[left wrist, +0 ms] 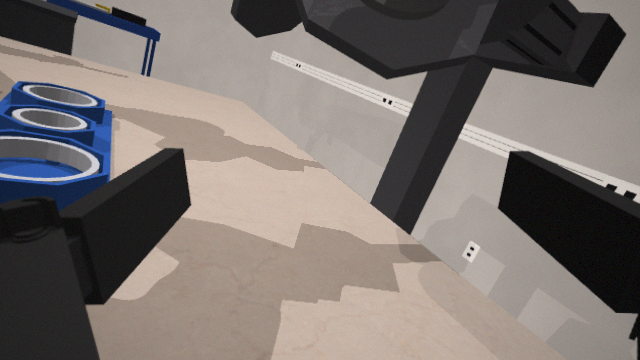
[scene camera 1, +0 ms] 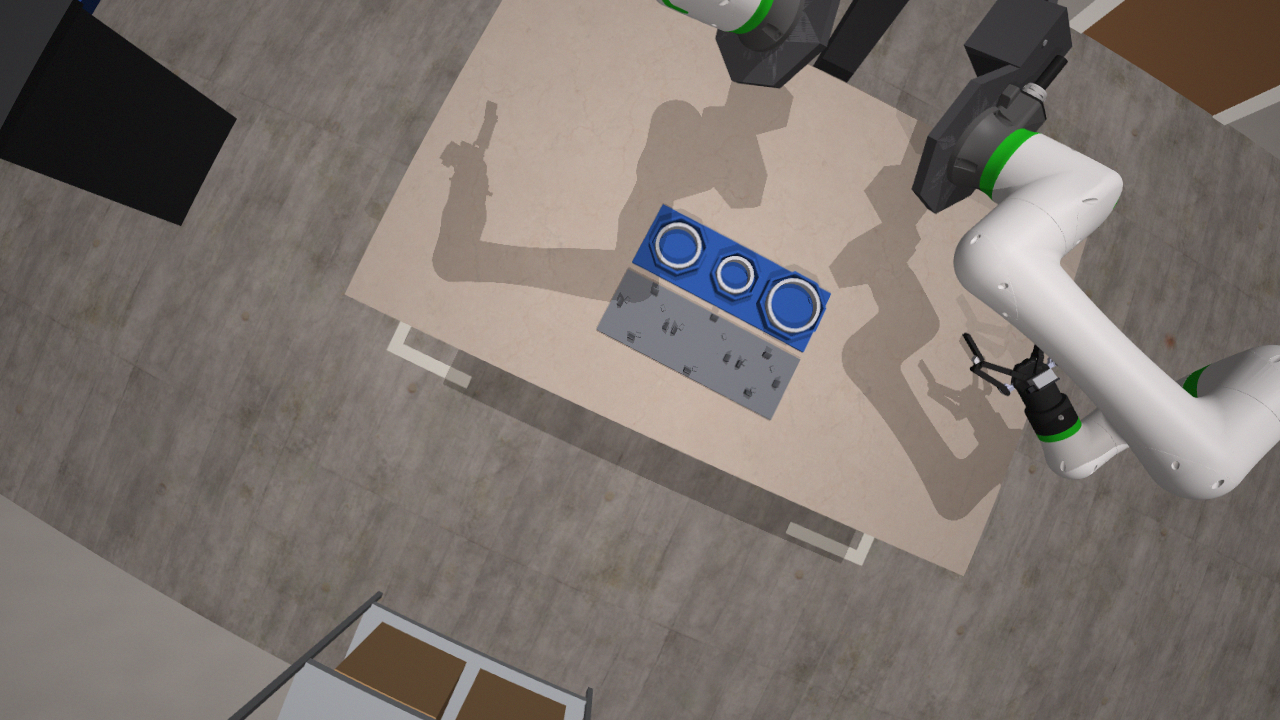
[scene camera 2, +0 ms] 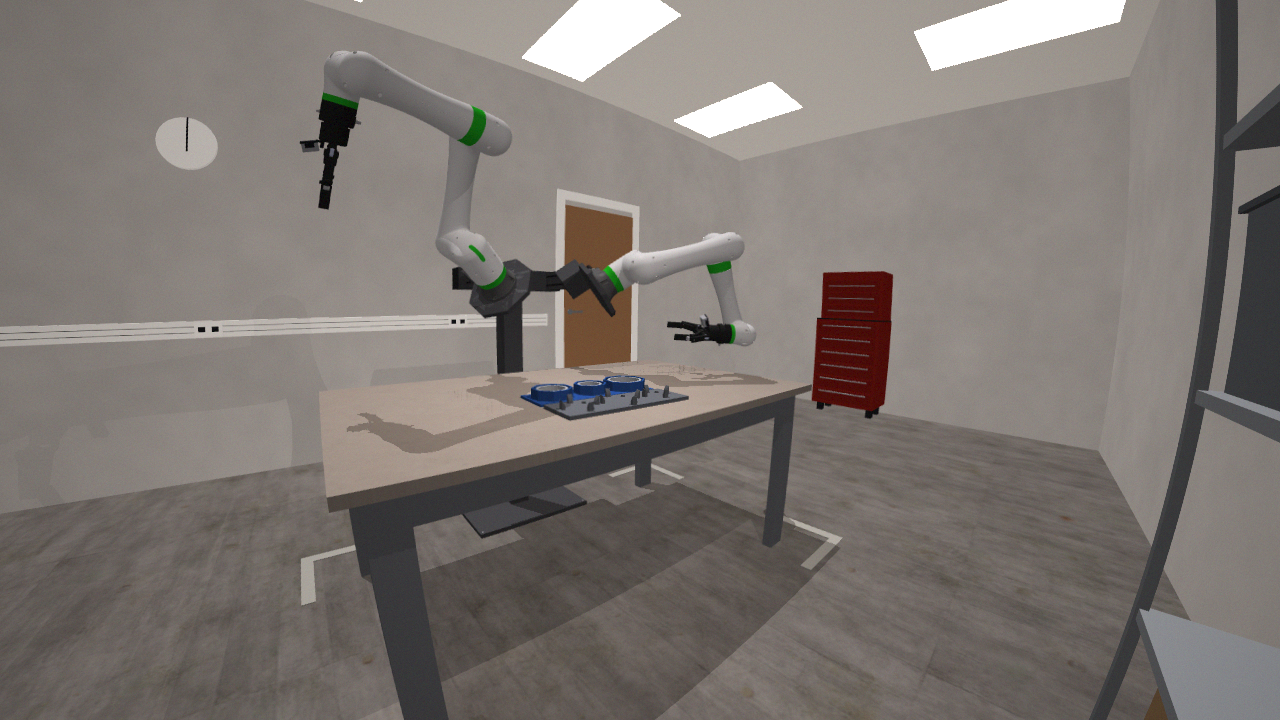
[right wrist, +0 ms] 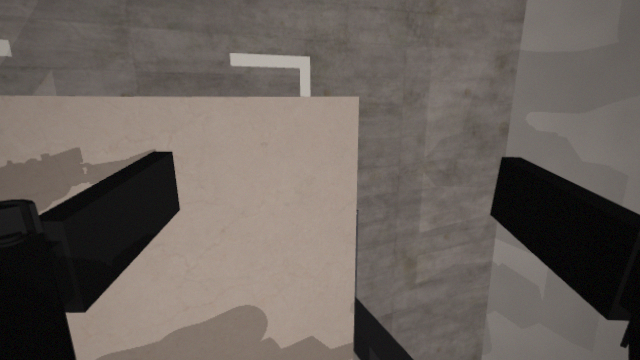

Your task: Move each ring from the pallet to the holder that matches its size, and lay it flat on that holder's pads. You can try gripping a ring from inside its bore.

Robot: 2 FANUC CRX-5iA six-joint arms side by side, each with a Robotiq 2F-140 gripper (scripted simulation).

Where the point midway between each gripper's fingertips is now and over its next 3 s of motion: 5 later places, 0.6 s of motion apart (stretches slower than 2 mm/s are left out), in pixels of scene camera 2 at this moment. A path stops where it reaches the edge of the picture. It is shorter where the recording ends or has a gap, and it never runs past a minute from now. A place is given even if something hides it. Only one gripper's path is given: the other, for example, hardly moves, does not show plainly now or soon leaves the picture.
My left gripper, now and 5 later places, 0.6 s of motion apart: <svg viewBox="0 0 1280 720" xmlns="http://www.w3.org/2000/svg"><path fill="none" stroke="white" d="M670 330L658 339L644 348L630 358L624 365L624 372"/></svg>
